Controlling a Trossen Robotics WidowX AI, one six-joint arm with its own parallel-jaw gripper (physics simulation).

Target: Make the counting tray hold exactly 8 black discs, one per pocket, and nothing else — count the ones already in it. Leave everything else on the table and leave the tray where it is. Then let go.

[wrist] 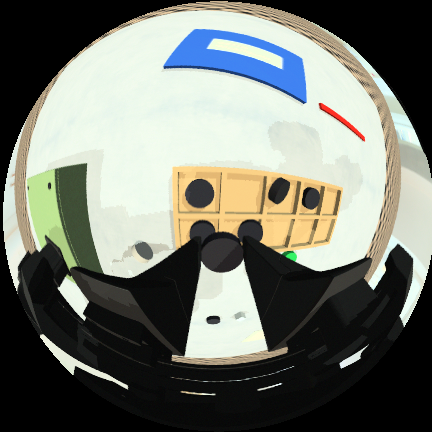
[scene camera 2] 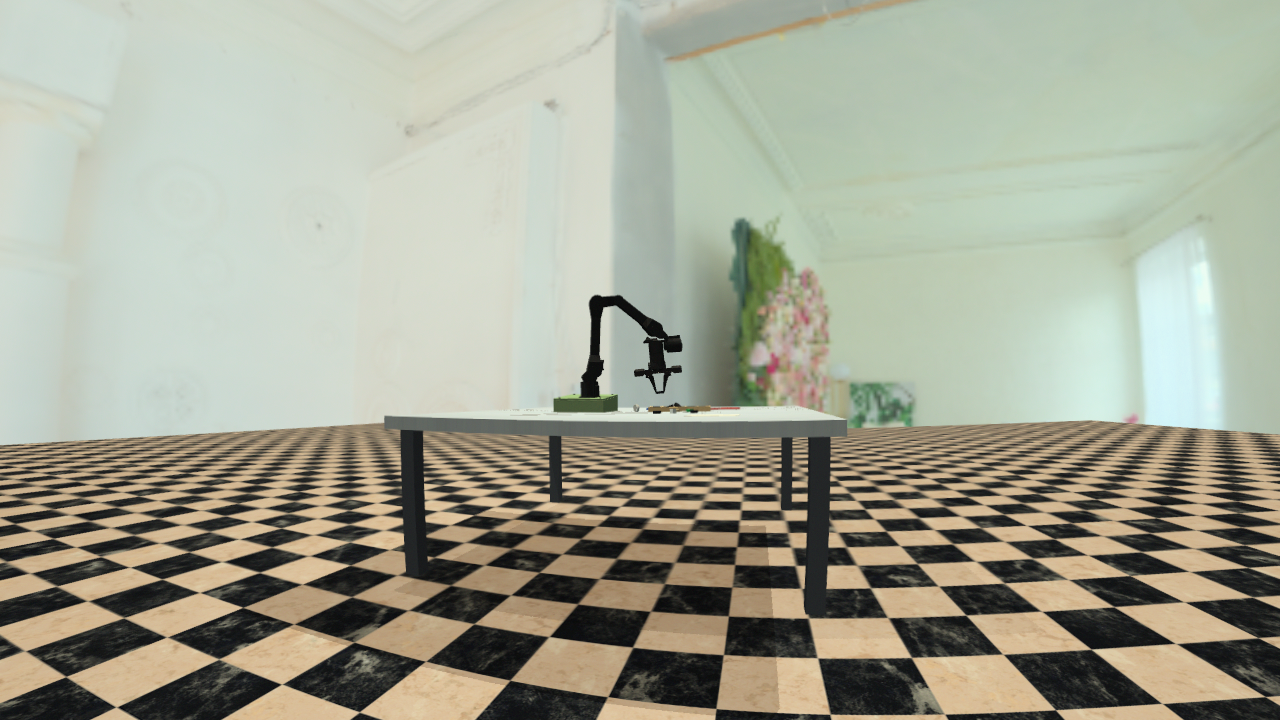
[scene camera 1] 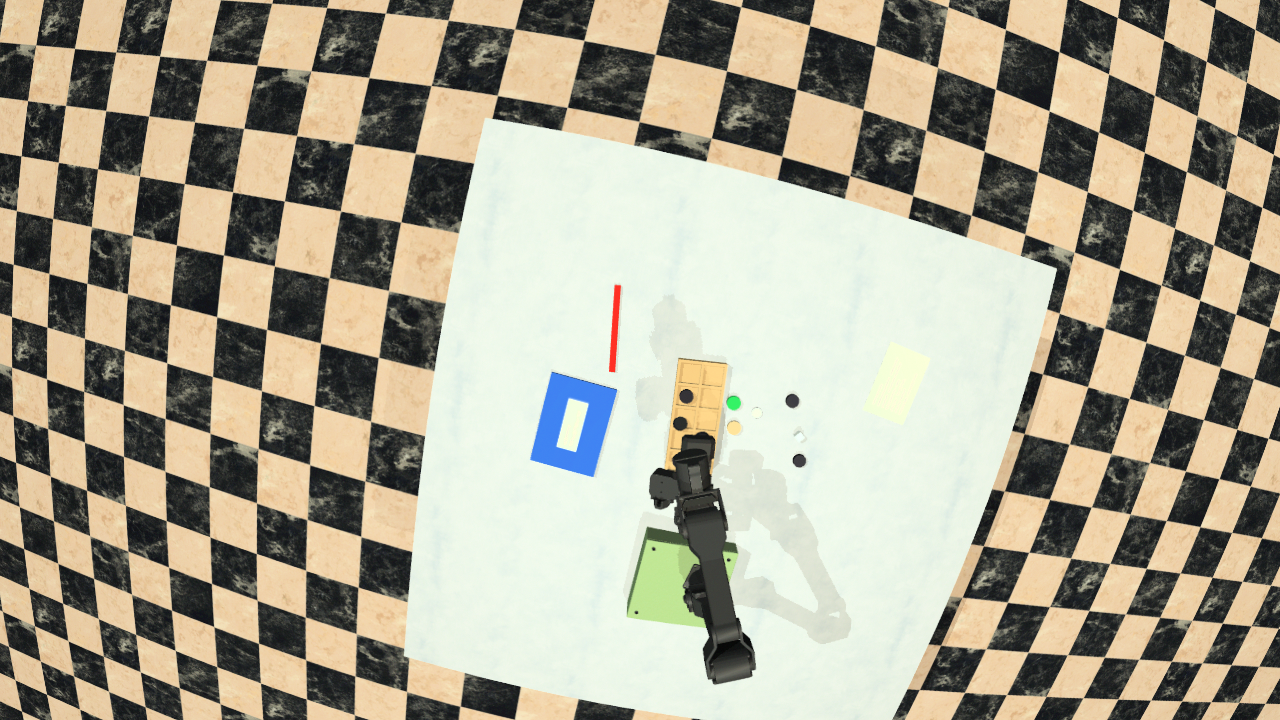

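The tan counting tray has two rows of pockets. In the wrist view several black discs sit in it, one per pocket: discs in the first, third and fourth pockets of the upper row, and in the first and second of the lower row. My gripper is shut on a black disc, held above the table by the tray's near side. The arm hides the tray's near end in scene camera 1. Two loose black discs lie right of the tray.
A green disc, a tan disc, a cream disc and a small white object lie right of the tray. A grey-white piece lies near the green base. Also present: blue board, red bar, cream card.
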